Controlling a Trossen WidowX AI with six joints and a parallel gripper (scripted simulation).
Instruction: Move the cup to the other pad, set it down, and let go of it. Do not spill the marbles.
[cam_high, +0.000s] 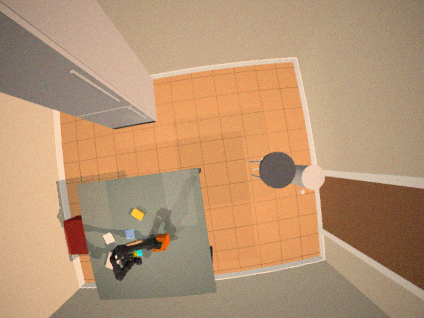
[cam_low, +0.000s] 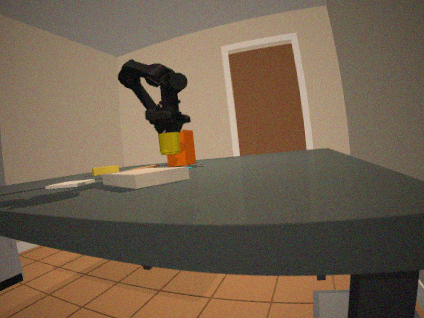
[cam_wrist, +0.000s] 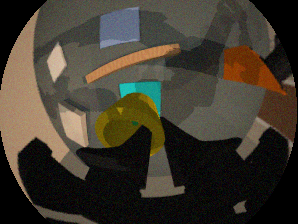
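Right now my gripper tip is 100 mm above the cyan pad, 30 mm short of it and 10 mm to the right of it. The rest, counted from my gripper tip: thin white sheet: 330 mm ahead, 130 mm to the right, 80 mm below; then yellow cup: 20 mm ahead; then thick white slab: 300 mm ahead, 110 mm to the left, 70 mm below.
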